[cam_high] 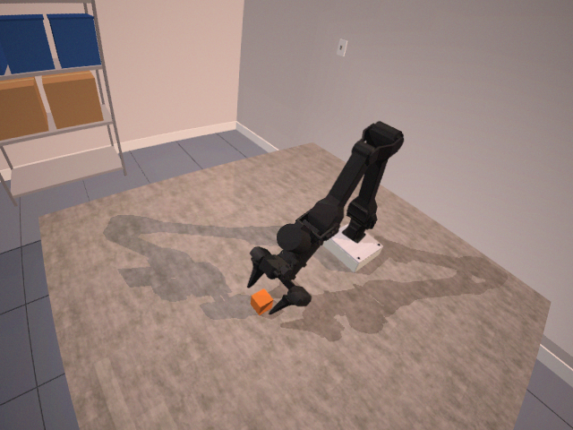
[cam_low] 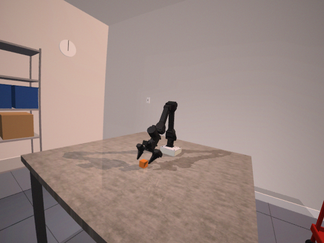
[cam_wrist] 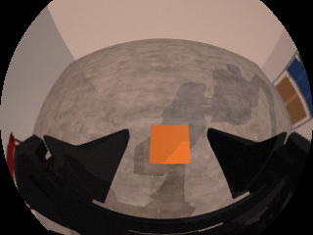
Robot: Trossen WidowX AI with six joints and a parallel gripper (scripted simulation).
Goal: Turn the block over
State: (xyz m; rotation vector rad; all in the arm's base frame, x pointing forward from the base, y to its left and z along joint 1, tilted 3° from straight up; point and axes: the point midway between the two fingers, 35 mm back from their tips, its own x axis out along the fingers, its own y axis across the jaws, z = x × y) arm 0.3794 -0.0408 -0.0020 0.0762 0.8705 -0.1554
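My gripper tip is 2 cm past the orange block and 2 cm above it.
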